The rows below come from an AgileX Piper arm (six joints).
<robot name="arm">
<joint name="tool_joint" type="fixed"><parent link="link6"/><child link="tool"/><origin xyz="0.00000 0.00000 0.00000"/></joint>
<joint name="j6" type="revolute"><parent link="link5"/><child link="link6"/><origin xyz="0.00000 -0.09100 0.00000" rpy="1.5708 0.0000 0.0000"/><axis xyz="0 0 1"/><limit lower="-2.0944" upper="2.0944"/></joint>
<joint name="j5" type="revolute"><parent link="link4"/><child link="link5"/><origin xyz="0.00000 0.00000 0.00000" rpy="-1.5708 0.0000 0.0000"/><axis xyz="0 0 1"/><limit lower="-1.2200" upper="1.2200"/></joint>
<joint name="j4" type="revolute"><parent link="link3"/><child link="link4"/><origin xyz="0.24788 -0.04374 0.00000" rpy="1.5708 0.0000 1.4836"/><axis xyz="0 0 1"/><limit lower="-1.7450" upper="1.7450"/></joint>
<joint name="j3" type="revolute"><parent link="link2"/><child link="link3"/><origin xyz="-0.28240 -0.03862 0.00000"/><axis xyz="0 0 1"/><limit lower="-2.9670" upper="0.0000"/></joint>
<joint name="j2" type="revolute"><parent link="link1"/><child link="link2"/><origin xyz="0.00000 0.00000 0.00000" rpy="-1.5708 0.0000 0.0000"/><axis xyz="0 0 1"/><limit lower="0.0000" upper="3.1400"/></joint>
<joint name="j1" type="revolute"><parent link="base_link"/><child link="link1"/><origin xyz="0.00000 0.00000 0.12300"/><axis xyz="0 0 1"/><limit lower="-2.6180" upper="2.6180"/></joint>
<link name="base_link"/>
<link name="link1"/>
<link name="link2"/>
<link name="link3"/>
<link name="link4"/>
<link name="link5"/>
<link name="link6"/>
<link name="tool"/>
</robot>
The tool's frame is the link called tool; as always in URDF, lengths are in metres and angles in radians.
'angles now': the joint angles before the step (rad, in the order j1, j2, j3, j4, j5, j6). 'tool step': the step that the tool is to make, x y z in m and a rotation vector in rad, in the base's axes. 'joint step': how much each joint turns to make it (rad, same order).
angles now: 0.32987, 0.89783, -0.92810, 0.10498, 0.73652, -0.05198
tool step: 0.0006, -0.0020, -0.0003, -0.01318, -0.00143, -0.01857
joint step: -0.00031, -0.00011, 0.00010, -0.03350, 0.00144, 0.02501
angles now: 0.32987, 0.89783, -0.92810, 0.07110, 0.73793, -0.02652
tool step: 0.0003, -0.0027, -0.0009, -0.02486, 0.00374, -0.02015
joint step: 0.00022, -0.00011, -0.00004, -0.04430, 0.01087, 0.02684
